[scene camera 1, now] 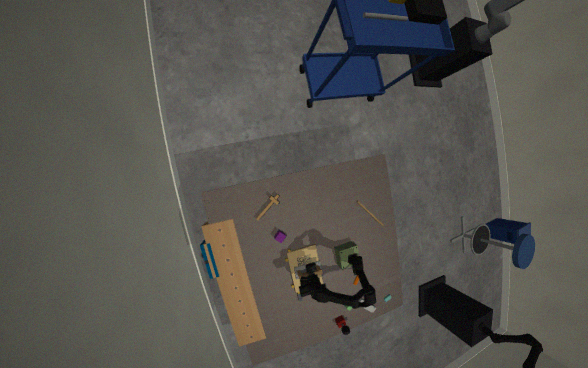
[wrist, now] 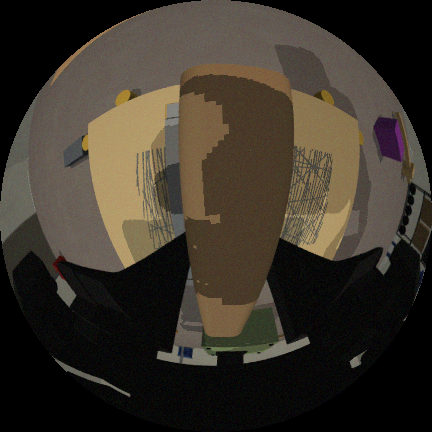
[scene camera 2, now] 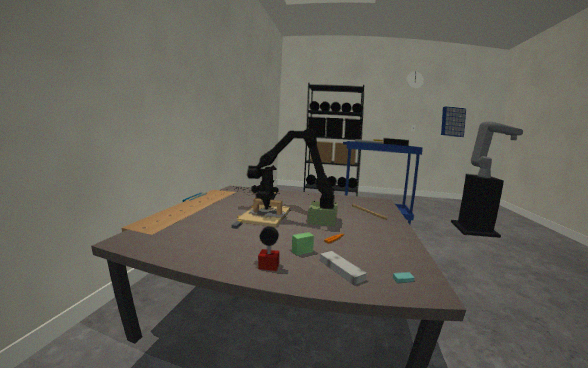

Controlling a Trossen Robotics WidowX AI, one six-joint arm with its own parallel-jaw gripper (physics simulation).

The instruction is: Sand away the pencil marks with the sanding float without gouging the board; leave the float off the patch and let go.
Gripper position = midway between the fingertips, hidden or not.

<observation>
A sanding float (wrist: 229, 139) rests on a pale wooden board (wrist: 114, 137). A red block with black ball (scene camera 2: 268, 259) rests on the table. Also in view: my gripper (wrist: 223, 236).
</observation>
